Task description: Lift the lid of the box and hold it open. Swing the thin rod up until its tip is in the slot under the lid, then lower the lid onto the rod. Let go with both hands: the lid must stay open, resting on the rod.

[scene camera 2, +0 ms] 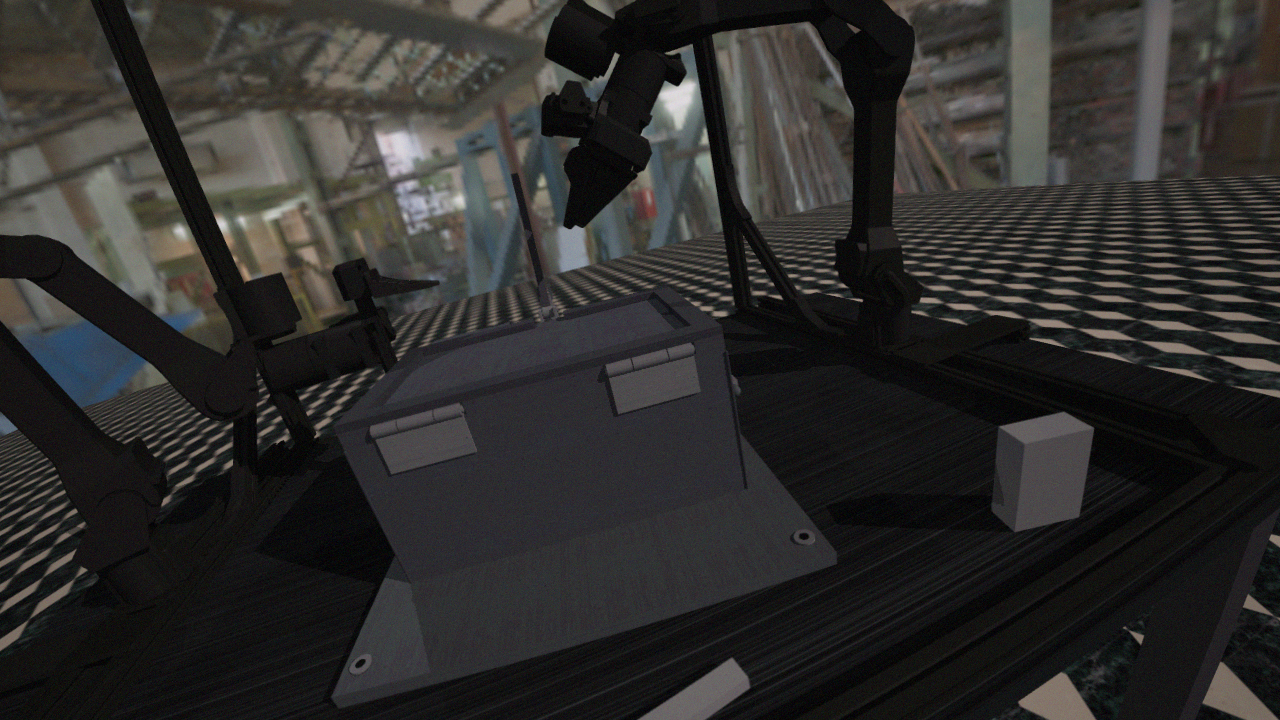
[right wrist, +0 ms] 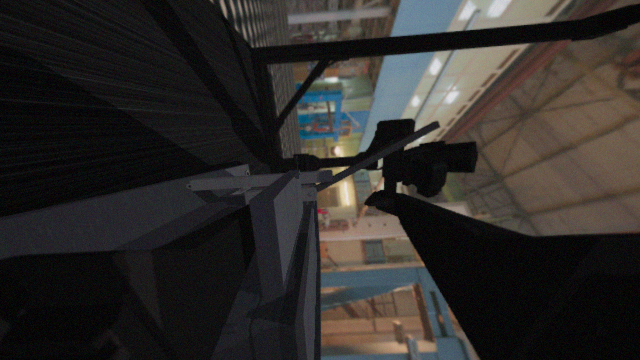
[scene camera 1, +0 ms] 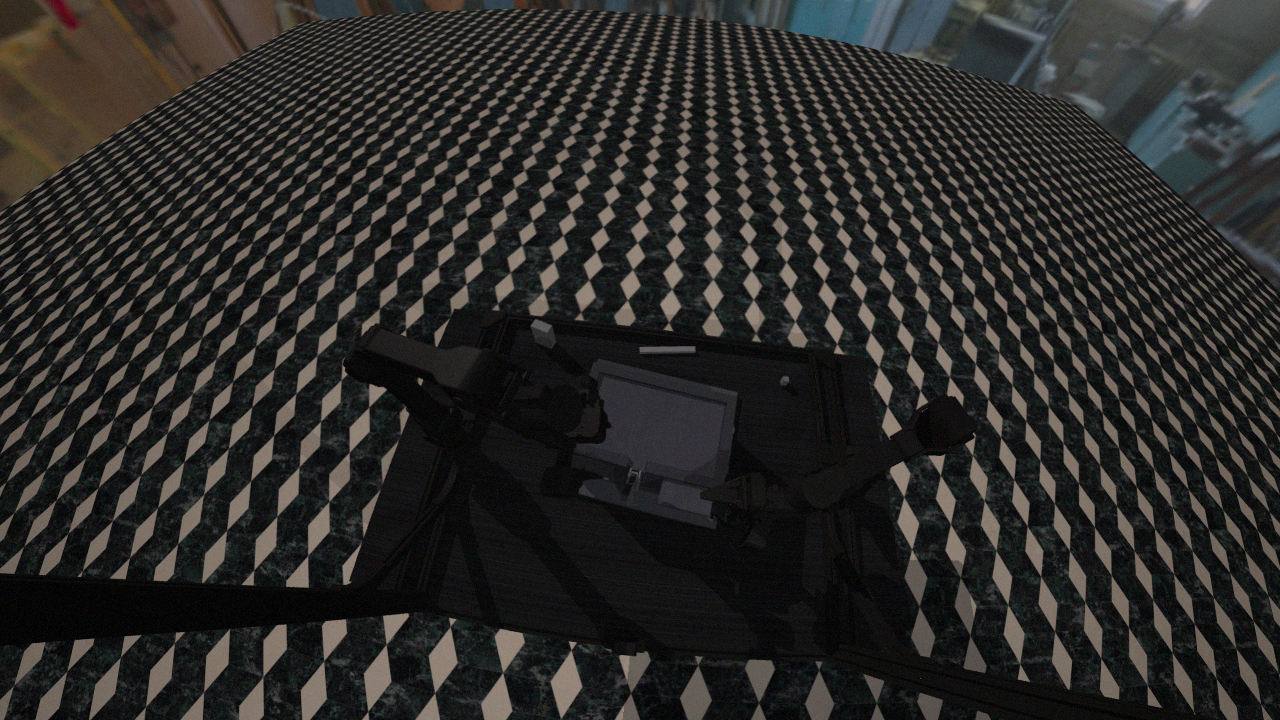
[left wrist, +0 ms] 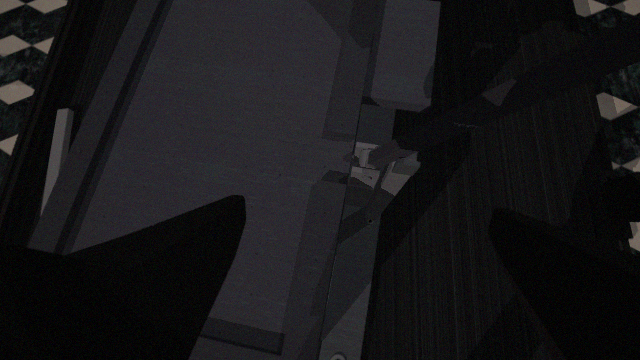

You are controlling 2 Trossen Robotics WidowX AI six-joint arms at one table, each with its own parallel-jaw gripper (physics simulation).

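Where they show: left gripper, between the fingertips: [scene camera 2: 572, 227] [right wrist: 366, 181] [scene camera 1: 605, 451] [left wrist: 366, 214]; right gripper, between the fingertips: [scene camera 2: 451, 317] [right wrist: 330, 202] [scene camera 1: 695, 500] [left wrist: 427, 6]; left arm's base, origin of its link: [scene camera 2: 886, 340] [right wrist: 279, 166] [scene camera 1: 454, 437]; right arm's base, origin of its link: [scene camera 2: 161, 586].
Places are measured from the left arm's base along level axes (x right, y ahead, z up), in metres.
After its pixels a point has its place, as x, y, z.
The grey box [scene camera 1: 666, 429] {-0.037, 0.488, 0.144} [scene camera 2: 552, 457] {-0.146, 0.478, 0.077} stands on its flat base plate [scene camera 2: 709, 565] {-0.234, 0.391, -0.007} with the lid [scene camera 2: 530, 350] {-0.052, 0.469, 0.144} [left wrist: 229, 125] {-0.038, 0.464, 0.144} down; two hinges face scene camera 2. The thin rod [scene camera 2: 530, 236] {0.101, 0.429, 0.241} [right wrist: 379, 153] {0.110, 0.433, 0.244} sticks up at a slant from the far side of the box. My left gripper [scene camera 1: 586, 423] [scene camera 2: 580, 209] {0.054, 0.384, 0.242} is open and empty, pointing down above the lid's edge; one of its fingers [left wrist: 186, 271] shows in the left wrist view. My right gripper [scene camera 1: 729, 503] [scene camera 2: 383, 286] is open and empty, low beside the box's front; one of its fingers [right wrist: 454, 257] shows in the right wrist view.
The box sits on a dark mat [scene camera 1: 637, 586] {0.257, 0.470, -0.019} over a checkered table [scene camera 1: 637, 179]. A white strip [scene camera 1: 666, 349] {-0.325, 0.480, -0.009} [scene camera 2: 702, 689] {-0.317, 0.435, -0.009} and a small pale block [scene camera 1: 543, 332] {-0.293, 0.162, 0.051} lie on the mat. The left arm's base [scene camera 2: 876, 279] {-0.033, 0.043, 0.103} and a dark frame post [scene camera 2: 723, 179] {0.345, 0.037, 0.253} stand behind the box.
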